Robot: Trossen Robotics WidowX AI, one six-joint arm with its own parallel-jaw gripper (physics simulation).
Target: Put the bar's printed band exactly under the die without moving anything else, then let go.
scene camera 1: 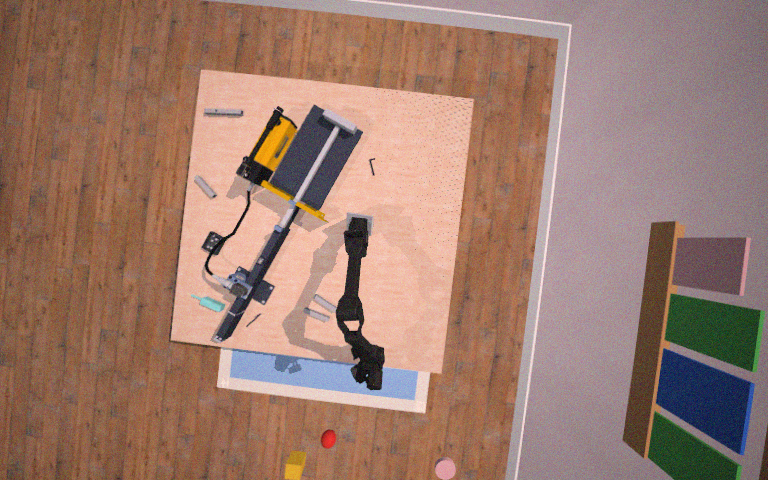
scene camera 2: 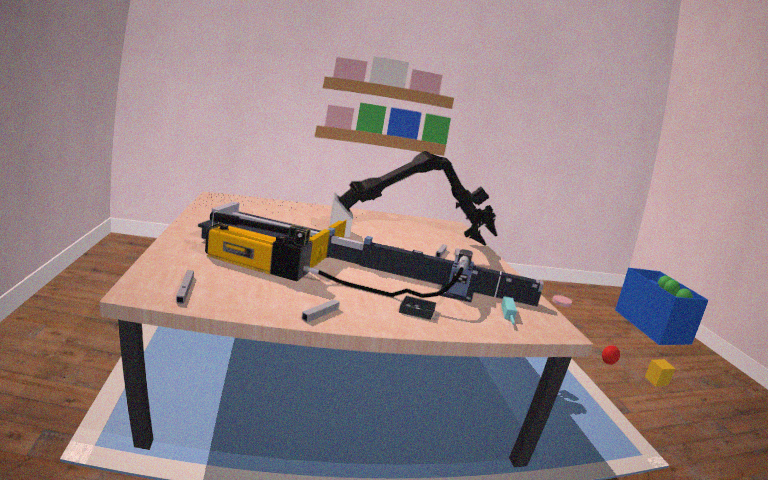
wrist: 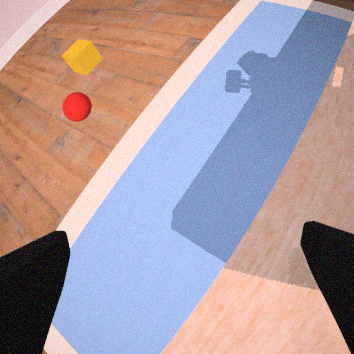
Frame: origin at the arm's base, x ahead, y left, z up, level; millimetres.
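Where they show: gripper, fingertip midpoint: (scene camera 2: 491, 240) (wrist: 188, 240); arm's base at its link origin: (scene camera 1: 359, 224) (scene camera 2: 343, 203).
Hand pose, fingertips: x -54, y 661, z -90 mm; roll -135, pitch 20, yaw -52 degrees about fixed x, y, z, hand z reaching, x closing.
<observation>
Each offset is from my fingertips to the centre of the thing. "spot": to the spot under its first point. Level surfaces: height alone.
A long dark rail {spot: 51 mm up, 430 mm ahead, 540 mm right} (scene camera 1: 272, 243) (scene camera 2: 396, 258) runs out from the yellow-and-black machine {42 mm up, 503 mm ahead, 961 mm right} (scene camera 1: 275, 144) (scene camera 2: 240, 249). A press head (scene camera 1: 239, 287) (scene camera 2: 462, 268) with a hose stands at the rail; its die is too small to make out. A thin white line {spot: 19 mm up, 596 mm ahead, 219 mm right} (scene camera 2: 498, 284) crosses the rail beyond the head. Short grey bars {14 mm down, 754 mm ahead, 1125 mm right} (scene camera 1: 223, 112) {14 mm down, 804 mm ahead, 769 mm right} (scene camera 1: 205, 186) {14 mm down, 186 mm ahead, 284 mm right} (scene camera 1: 325, 302) {14 mm down, 223 mm ahead, 227 mm right} (scene camera 1: 316, 314) (scene camera 2: 185, 286) (scene camera 2: 320, 311) lie apart on the table. No printed band can be made out on them. My gripper (scene camera 2: 489, 237) (wrist: 188, 240) is open and empty, raised near the table edge, well away from the bars.
A black box {spot: 22 mm down, 751 mm ahead, 510 mm right} (scene camera 1: 212, 242) (scene camera 2: 417, 307) and a teal tool {9 mm down, 742 mm ahead, 233 mm right} (scene camera 1: 211, 303) (scene camera 2: 509, 307) lie beside the rail. A black hose {spot: 11 mm down, 618 mm ahead, 646 mm right} (scene camera 1: 241, 216) (scene camera 2: 362, 288) curves from the machine to the head. A hex key {21 mm down, 26 mm ahead, 940 mm right} (scene camera 1: 372, 165) lies on the table {24 mm down} (scene camera 1: 407, 186) (scene camera 2: 147, 283).
</observation>
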